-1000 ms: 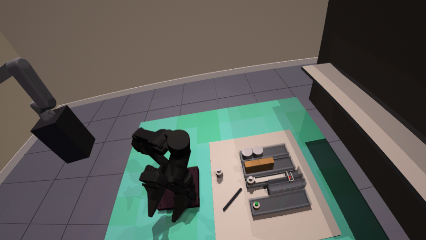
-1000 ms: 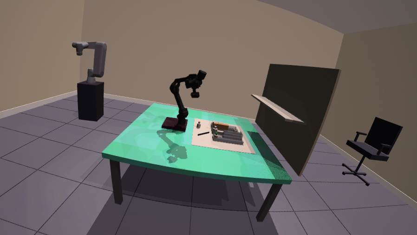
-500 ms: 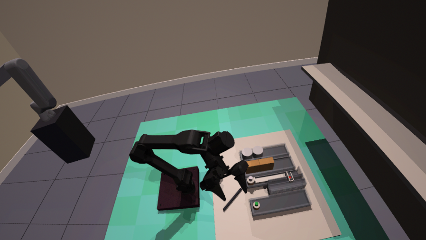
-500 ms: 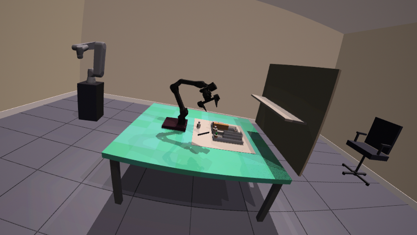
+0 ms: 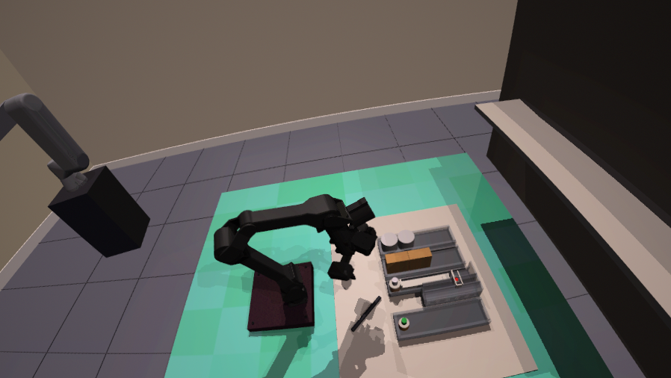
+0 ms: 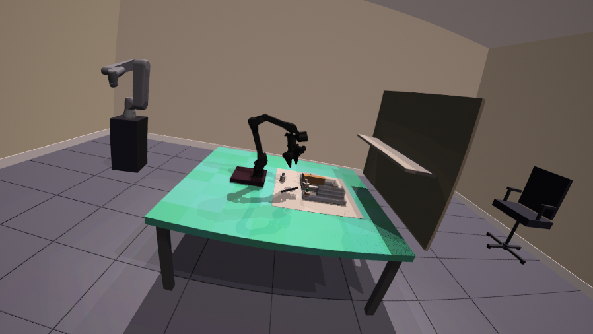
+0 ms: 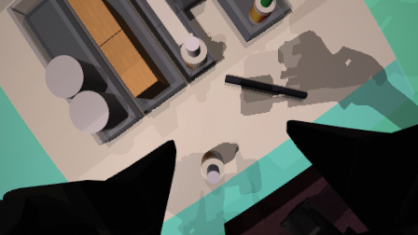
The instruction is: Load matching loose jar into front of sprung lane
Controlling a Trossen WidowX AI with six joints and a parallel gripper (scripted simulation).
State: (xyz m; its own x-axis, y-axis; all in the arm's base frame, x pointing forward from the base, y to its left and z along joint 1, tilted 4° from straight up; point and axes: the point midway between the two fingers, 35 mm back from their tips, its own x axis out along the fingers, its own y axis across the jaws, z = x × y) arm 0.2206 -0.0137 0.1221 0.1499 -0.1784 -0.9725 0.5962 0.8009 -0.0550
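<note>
Right now my gripper tip is 16 cm short of the beige mat, 5 cm to the left of it and 14 cm above it. Round my gripper tip: black pen: 2 cm behind, 9 cm to the right, 13 cm below; red mark: 27 cm ahead, 12 cm to the right, 7 cm below; sprung lane: 23 cm ahead, 10 cm to the right, 12 cm below.
</note>
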